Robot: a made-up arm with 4 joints.
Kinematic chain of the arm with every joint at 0, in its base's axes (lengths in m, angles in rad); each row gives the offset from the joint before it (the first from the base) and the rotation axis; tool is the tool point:
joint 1: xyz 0 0 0.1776 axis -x
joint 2: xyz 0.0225 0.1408 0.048 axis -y
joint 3: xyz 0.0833 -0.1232 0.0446 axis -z
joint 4: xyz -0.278 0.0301 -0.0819 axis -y
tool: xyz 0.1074 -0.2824 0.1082
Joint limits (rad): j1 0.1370..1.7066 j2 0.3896..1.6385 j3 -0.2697..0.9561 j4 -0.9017..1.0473
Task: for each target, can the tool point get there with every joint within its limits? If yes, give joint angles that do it. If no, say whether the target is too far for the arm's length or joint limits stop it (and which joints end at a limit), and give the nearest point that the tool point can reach.
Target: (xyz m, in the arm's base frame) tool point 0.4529 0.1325 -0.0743
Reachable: no: joint limits stop it (at a limit: joint 1, joint 2, joint 3, joint 4) | nearest point 0.0900 -0.0439 0.0387 | short by 0.419 m
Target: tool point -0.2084 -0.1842 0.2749
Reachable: yes | joints 0.3650 0.6131 0.1022 0.6694
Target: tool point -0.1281 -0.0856 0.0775
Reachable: yes | joints 0.2868 1.1682 0.7357 0.0160
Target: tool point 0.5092 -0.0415 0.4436
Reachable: no: joint limits stop it (at a limit: joint 3, joint 4) | nearest point 0.0840 -0.0407 0.4382 | short by 0.425 m
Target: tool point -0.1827 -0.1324 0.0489
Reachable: yes | joints 1.0390 1.2209 0.8262 0.7171
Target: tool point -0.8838 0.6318 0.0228
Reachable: no: too far | nearest point -0.3025 0.1321 0.1452 | short by 0.776 m
